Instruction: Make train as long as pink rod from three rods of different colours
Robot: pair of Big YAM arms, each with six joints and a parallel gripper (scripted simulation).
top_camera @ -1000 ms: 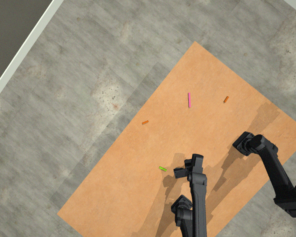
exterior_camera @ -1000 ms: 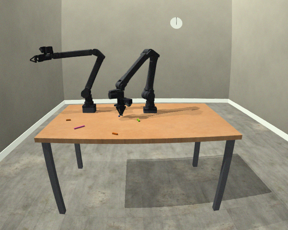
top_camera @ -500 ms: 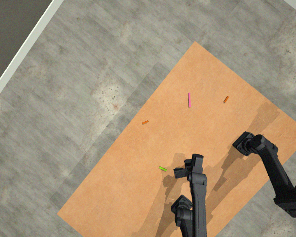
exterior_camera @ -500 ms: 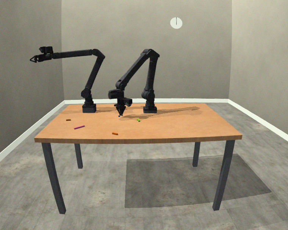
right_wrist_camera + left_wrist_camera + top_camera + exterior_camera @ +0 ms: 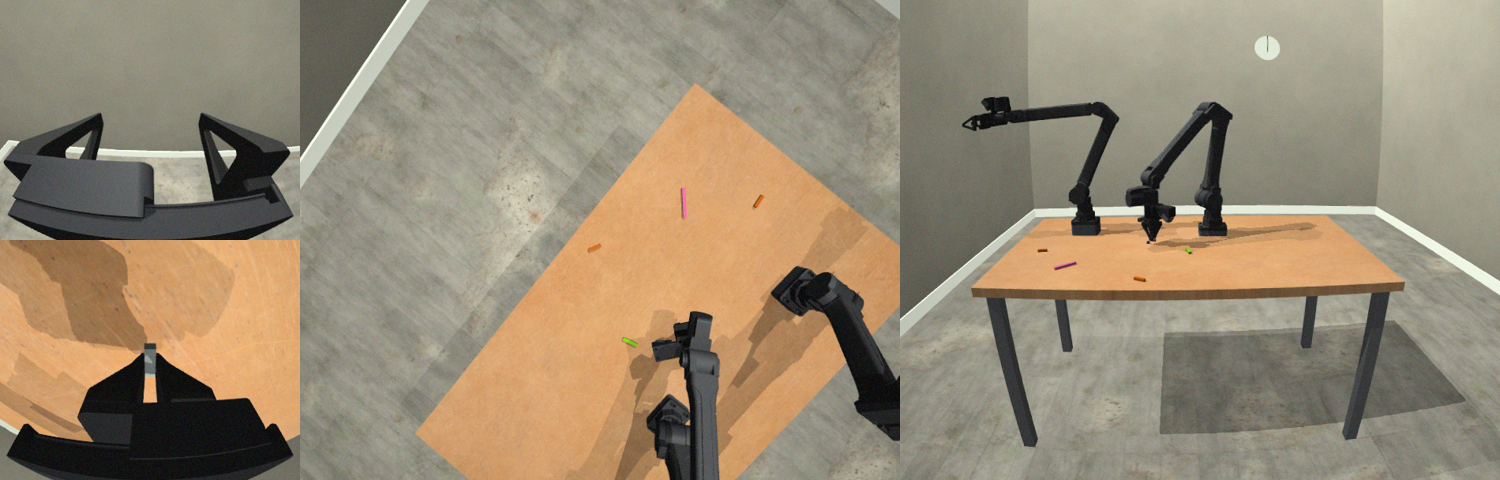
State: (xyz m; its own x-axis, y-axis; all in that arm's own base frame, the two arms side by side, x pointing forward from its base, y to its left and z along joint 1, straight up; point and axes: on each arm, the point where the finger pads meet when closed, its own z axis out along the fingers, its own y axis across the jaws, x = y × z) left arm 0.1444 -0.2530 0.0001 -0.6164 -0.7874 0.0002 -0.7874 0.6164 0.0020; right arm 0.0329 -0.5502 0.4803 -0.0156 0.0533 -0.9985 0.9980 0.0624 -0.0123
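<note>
The grey rod lies right at my left hand. Also, from my left hand: pink rod 29 cm to the right, 26 cm ahead, 2 cm below; lime rod 15 cm to the left, 9 cm ahead, 2 cm below; blue rod 2 cm to the right, 2 cm below, 1 cm behind.
</note>
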